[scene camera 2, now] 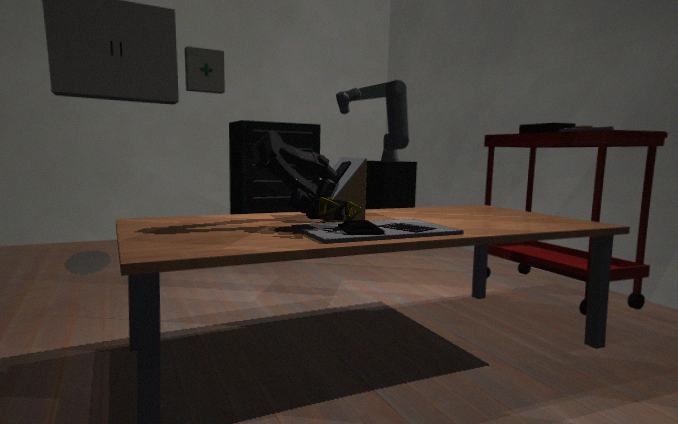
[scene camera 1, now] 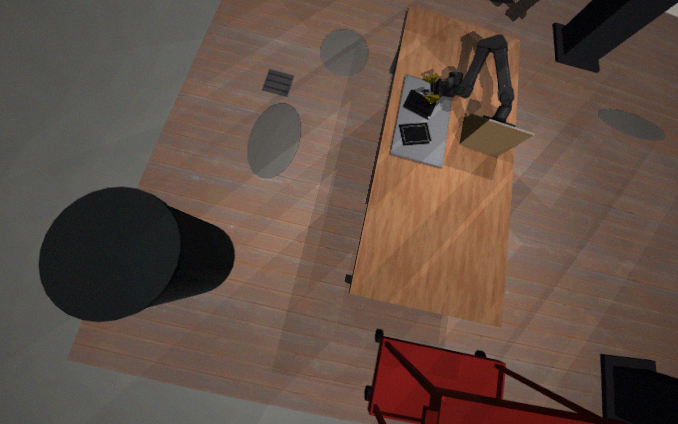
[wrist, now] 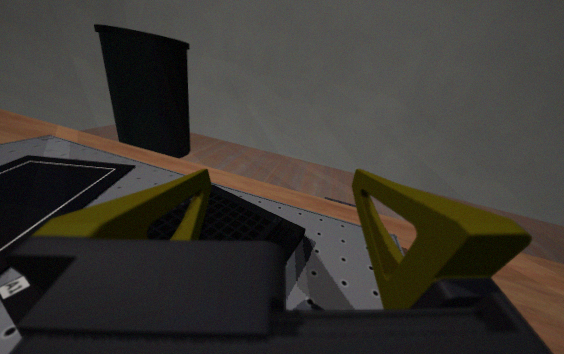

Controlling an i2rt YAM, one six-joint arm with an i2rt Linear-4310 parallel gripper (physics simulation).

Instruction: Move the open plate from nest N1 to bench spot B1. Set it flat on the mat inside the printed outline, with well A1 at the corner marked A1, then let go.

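Where they show: gripper, between the fingertips: (scene camera 2: 349,208) (scene camera 1: 423,87) (wrist: 281,177); arm's base, origin of its link: (scene camera 2: 334,181) (scene camera 1: 497,121).
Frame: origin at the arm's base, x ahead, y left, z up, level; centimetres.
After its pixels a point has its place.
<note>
The black open plate (scene camera 1: 419,104) {x 38.9, y -9.4, z -11.9 cm} (scene camera 2: 361,228) {x 43.6, y -13.9, z -12.5 cm} (wrist: 245,216) {x 41.6, y -13.6, z -11.7 cm} sits at an angle on the grey perforated board (scene camera 1: 436,150) {x 26.0, y 15.4, z -14.2 cm} (wrist: 330,235) {x 45.1, y -21.8, z -14.2 cm}; its well grid shows in the wrist view. The nest under it cannot be made out. My gripper (scene camera 1: 430,89) {x 39.8, y -16.3, z -6.2 cm} (scene camera 2: 341,209) {x 39.8, y -16.3, z -6.2 cm} (wrist: 281,177) {x 39.8, y -16.3, z -6.2 cm} is open and empty, low beside the plate. In the wrist view the left finger overlaps the plate, and the space between the fingertips shows the plate's corner and bare board. The black mat (scene camera 1: 415,134) {x 38.8, y 8.4, z -14.1 cm} (wrist: 60,200) {x 39.9, y 4.2, z -14.1 cm} with a white printed outline lies beside the plate. Its A1 label (wrist: 15,286) {x 32.4, y -3.4, z -13.0 cm} shows at lower left of the wrist view.
An upright tan panel (scene camera 1: 495,136) {x 1.3, y 8.9, z 0.0 cm} (scene camera 2: 356,192) {x 11.5, y 3.6, z -3.9 cm} stands on the wooden bench (scene camera 1: 435,225) {x 22.9, y 57.4, z -15.5 cm} (scene camera 2: 500,220) {x 31.9, y 62.6, z -15.5 cm} near the arm's base. A large black bin (scene camera 1: 110,255) (wrist: 150,90) stands on the floor beyond the bench edge. A red cart (scene camera 2: 575,139) stands past the bench's far end.
</note>
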